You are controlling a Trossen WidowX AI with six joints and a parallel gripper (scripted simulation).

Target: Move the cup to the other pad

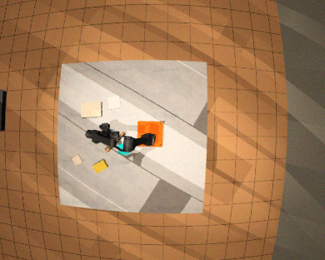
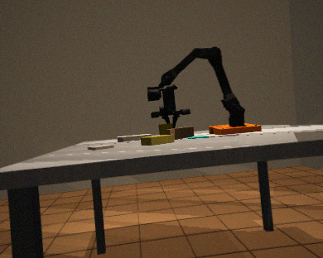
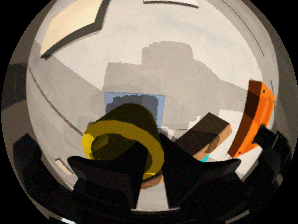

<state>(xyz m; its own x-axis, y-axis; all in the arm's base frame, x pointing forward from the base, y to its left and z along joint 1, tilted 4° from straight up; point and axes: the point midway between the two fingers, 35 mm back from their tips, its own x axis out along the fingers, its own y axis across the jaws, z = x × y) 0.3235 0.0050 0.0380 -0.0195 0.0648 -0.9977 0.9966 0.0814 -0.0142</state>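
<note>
Right now the light blue pad is 5 cm below my gripper tip and 3 cm ahead of it. From my gripper tip the other things lie so: long wooden bar 6 cm to the left, 4 cm behind, 2 cm below; olive-yellow cup 2 cm ahead; teal pad 11 cm to the left, 10 cm behind, 5 cm below.
</note>
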